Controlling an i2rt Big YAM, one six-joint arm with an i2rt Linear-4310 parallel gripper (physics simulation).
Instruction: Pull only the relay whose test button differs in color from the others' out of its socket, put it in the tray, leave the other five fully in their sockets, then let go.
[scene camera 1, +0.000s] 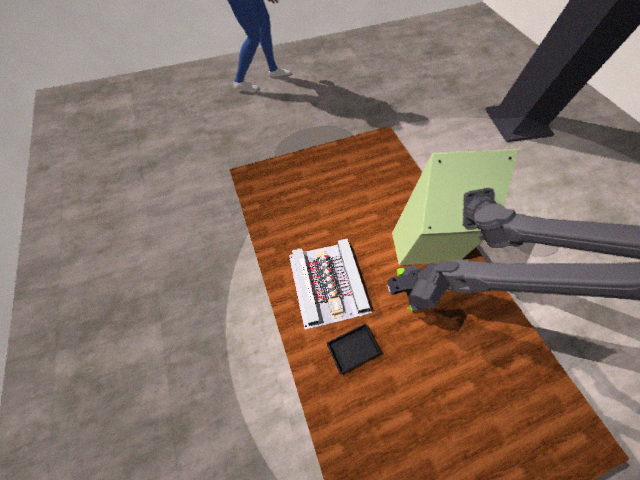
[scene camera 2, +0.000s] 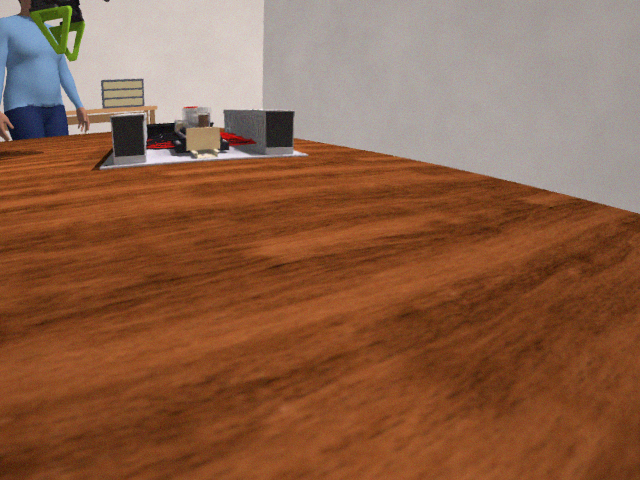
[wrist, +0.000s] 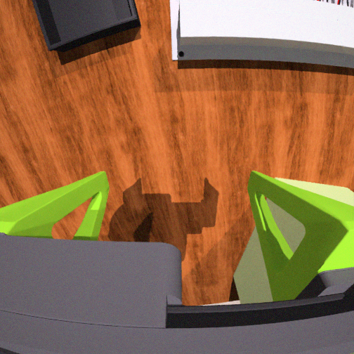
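Where they show: gripper, between the fingertips: (scene camera 1: 404, 294) (scene camera 2: 67, 57); arm's base, origin of its link: (scene camera 1: 476, 207).
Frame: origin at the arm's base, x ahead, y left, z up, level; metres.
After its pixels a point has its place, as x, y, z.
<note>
The relays (scene camera 1: 326, 273) (scene camera 2: 196, 116) stand in a row on a white panel (scene camera 1: 347, 311) @(0.430, 0.188, -0.351) (scene camera 2: 165, 158) @(0.440, -0.067, -0.351) between two grey ducts. Red spots show on them, with an orange one near the tray end; the buttons are too small to compare surely. In the wrist view the relays are out of frame; a duct (wrist: 265, 25) shows. The black tray (scene camera 1: 354, 348) @(0.433, 0.325, -0.351) (wrist: 95, 39) lies beside the panel's end and looks empty. My gripper (scene camera 1: 405, 289) @(0.251, 0.199, -0.180) (scene camera 2: 67, 55) @(0.251, 0.199, -0.180) (wrist: 177, 178) is open and empty, above the table to the right of the panel in scene camera 1.
A pale green angled mount (scene camera 1: 471, 191) @(0.030, -0.030, 0.051) (wrist: 255, 275) stands at the table's right edge. The arm's dark links (scene camera 1: 558, 279) @(0.096, 0.315, 0.232) reach in from the right. A cream block (scene camera 1: 336, 305) @(0.474, 0.168, -0.307) sits at the tray end of the relay row, and another (scene camera 2: 203, 139) @(0.492, -0.055, -0.330) at the far end. Wires flank the relays.
</note>
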